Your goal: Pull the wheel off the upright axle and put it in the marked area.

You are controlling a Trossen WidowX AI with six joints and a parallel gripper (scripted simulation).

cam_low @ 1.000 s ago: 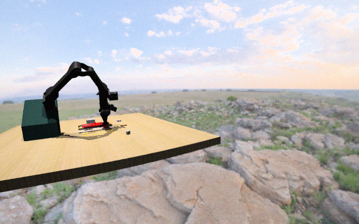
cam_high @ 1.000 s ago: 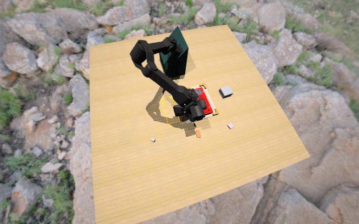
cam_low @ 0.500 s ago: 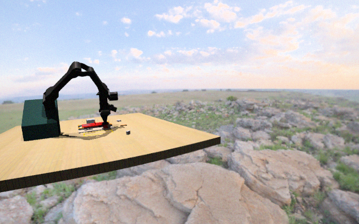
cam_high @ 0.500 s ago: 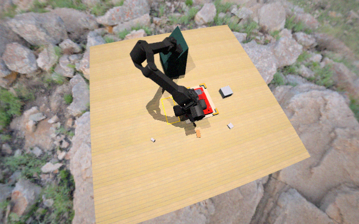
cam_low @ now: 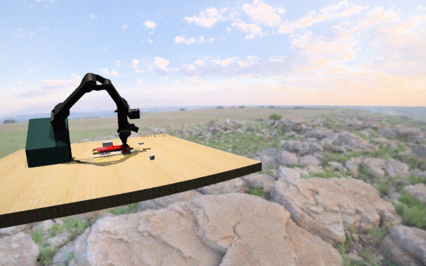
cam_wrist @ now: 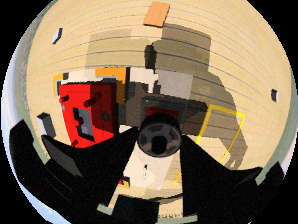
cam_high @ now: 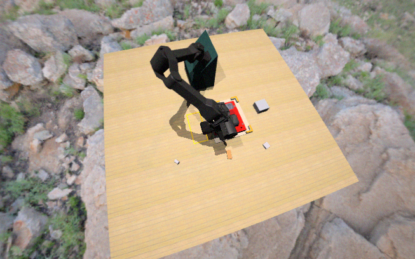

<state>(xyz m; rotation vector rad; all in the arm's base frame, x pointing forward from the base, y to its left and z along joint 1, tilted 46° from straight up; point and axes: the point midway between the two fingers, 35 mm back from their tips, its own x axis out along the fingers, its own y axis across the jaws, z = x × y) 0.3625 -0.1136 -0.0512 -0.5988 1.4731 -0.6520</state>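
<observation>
Right now the upright axle is 10 mm below my gripper tip. Also, from my gripper tip: dark round wheel right at my gripper tip; grey block 80 mm behind, 320 mm to the left, 20 mm below; orange piece 140 mm ahead, 20 mm to the left, 40 mm below.
</observation>
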